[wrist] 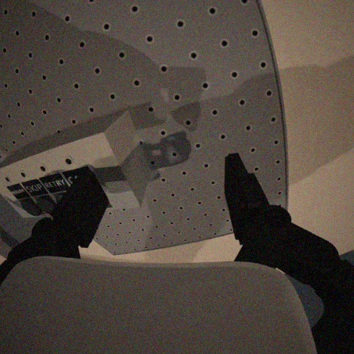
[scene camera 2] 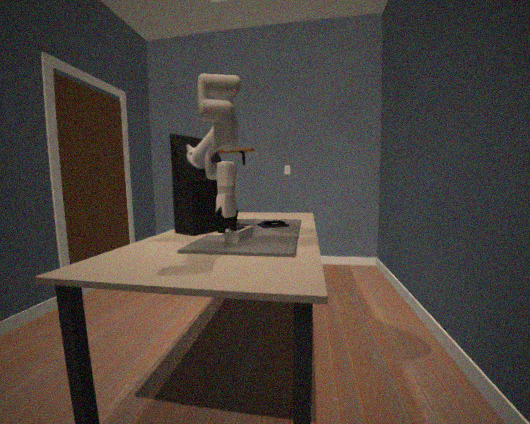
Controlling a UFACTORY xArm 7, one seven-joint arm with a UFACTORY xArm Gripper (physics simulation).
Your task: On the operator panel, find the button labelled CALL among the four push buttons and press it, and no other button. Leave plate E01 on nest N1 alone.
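Pixels of known places: gripper, fingertip midpoint: (scene camera 2: 227,231); arm's base, origin of the base link: (scene camera 2: 196,160).
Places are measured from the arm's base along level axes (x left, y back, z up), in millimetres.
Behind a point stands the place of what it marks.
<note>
The operator panel (scene camera 2: 240,234) @[y -137, x -435, z -366 mm] (wrist: 90,149) is a pale sloped box. In the wrist view it lies at the left, with black labels reading SKIP (wrist: 34,188) and RETRY (wrist: 54,183), and another farther left that is unreadable. Dark round buttons show partly below them. Beside RETRY, the CALL label (wrist: 73,179) shows only its first letter; its remainder and its button are hidden behind the left finger. My gripper (scene camera 2: 227,229) @[y -76, x -448, z -344 mm] (wrist: 158,179) is open and empty, low at the panel, with that finger over the CALL end. Whether it touches is unclear. Plate E01 and nest N1 cannot be made out.
A grey perforated mat (scene camera 2: 270,246) @[y -235, x -549, z -405 mm] (wrist: 170,50) lies under the panel on the pale table (scene camera 2: 125,265) @[y 312, x -554, z -418 mm] (wrist: 320,110). A dark flat object (scene camera 2: 273,224) @[y -430, x -108, z -389 mm] sits on the mat farther back. A tall black panel (scene camera 2: 187,190) @[y 62, x -92, z -171 mm] stands behind and left of the arm.
</note>
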